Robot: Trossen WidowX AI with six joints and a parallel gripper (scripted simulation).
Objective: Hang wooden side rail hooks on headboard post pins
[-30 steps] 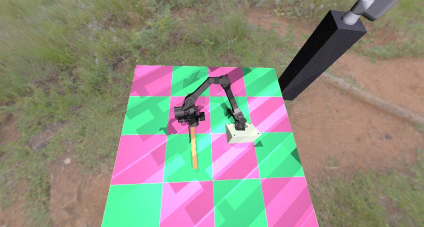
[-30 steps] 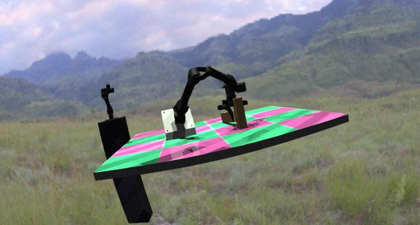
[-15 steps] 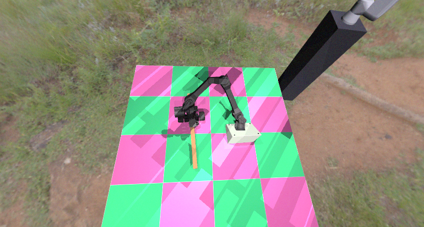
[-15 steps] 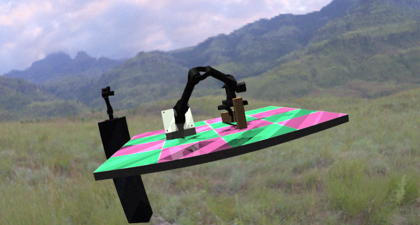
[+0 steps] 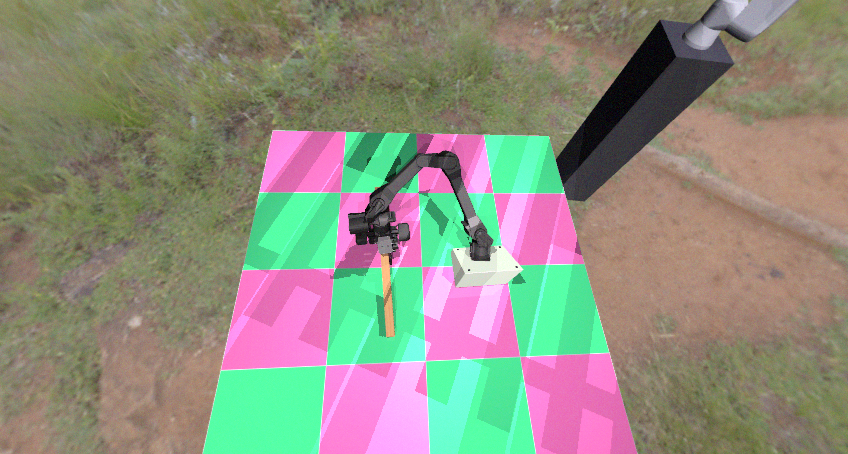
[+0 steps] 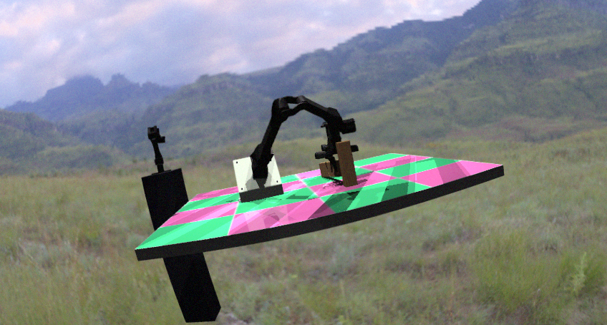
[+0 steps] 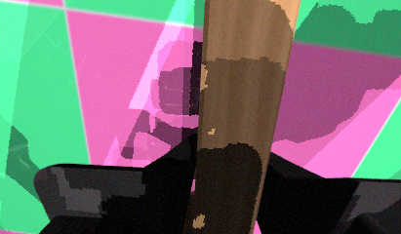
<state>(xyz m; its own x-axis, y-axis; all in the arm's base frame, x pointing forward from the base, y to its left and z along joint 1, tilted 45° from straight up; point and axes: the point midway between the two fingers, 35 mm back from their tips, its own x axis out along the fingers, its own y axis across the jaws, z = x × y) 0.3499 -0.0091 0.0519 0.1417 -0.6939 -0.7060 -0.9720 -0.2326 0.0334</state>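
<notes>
The headboard post is 2 cm ahead of my gripper tip, 13 cm to the right of it and 4 cm above it.
</notes>
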